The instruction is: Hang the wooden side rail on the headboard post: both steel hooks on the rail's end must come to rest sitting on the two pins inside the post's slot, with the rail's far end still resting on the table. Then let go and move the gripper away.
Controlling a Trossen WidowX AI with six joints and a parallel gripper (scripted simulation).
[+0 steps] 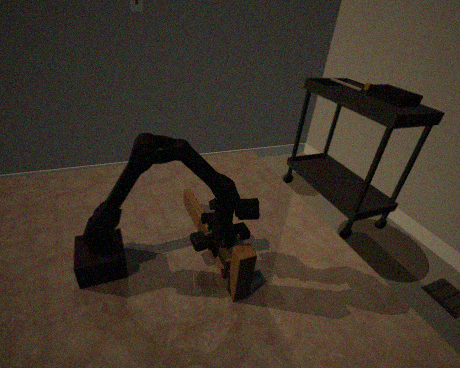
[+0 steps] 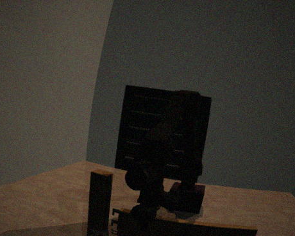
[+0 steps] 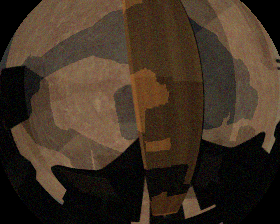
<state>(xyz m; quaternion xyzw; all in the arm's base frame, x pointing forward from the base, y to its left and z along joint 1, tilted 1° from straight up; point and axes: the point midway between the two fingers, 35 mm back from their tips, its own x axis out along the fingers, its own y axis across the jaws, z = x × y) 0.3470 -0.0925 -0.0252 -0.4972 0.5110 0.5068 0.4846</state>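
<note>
My gripper tip is 14 cm to the left of the headboard post, 6 cm below it and 1 cm short of it.
</note>
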